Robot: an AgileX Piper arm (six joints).
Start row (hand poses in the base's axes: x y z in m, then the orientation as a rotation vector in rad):
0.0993 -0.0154 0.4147 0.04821 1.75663 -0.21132
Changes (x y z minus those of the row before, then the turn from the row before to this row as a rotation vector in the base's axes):
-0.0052 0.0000 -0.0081 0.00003 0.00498 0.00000
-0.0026 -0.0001 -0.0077 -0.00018 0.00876 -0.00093
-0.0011 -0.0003 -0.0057 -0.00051 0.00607 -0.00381
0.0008 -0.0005 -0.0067 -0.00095 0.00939 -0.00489
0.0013 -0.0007 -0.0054 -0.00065 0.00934 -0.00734
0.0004 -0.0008 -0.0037 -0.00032 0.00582 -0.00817
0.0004 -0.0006 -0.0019 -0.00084 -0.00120 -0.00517
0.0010 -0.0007 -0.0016 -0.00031 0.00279 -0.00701
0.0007 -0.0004 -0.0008 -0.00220 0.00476 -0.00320
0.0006 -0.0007 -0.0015 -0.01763 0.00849 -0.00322
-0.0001 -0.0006 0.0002 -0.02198 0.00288 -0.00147
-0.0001 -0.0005 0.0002 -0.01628 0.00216 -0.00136
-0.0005 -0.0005 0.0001 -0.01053 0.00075 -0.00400
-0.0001 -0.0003 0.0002 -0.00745 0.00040 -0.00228
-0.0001 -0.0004 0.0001 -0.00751 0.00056 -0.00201
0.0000 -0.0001 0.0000 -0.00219 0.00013 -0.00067
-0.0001 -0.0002 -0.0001 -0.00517 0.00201 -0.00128
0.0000 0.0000 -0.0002 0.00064 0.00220 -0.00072
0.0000 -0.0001 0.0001 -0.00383 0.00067 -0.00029
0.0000 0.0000 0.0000 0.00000 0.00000 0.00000
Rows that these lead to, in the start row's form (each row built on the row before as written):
0.0941 -0.0154 0.4066 0.04774 1.76159 -0.21158
0.0915 -0.0155 0.3989 0.04757 1.77030 -0.21291
0.0904 -0.0158 0.3932 0.04998 1.77632 -0.21647
0.0912 -0.0163 0.3865 0.05271 1.78560 -0.22140
0.0925 -0.0170 0.3811 0.05786 1.79487 -0.22783
0.0929 -0.0178 0.3774 0.06437 1.80067 -0.23434
0.0933 -0.0184 0.3755 0.06856 1.79939 -0.23870
0.0943 -0.0191 0.3739 0.07436 1.80214 -0.24418
0.0950 -0.0195 0.3731 0.07517 1.80658 -0.24880
0.0956 -0.0202 0.3716 0.06466 1.81256 -0.26766
0.0955 -0.0208 0.3718 0.05017 1.81218 -0.28880
0.0954 -0.0213 0.3720 0.03967 1.81182 -0.30465
0.0949 -0.0218 0.3721 0.03580 1.81099 -0.31707
0.0948 -0.0221 0.3723 0.03258 1.81023 -0.32545
0.0947 -0.0225 0.3724 0.02905 1.80959 -0.33371
0.0947 -0.0226 0.3724 0.02810 1.80937 -0.33617
0.0946 -0.0228 0.3723 0.02531 1.81051 -0.34189
0.0946 -0.0228 0.3721 0.02604 1.81283 -0.34197
0.0946 -0.0229 0.3722 0.02351 1.81283 -0.34569
0.0946 -0.0229 0.3722 0.02351 1.81283 -0.34569

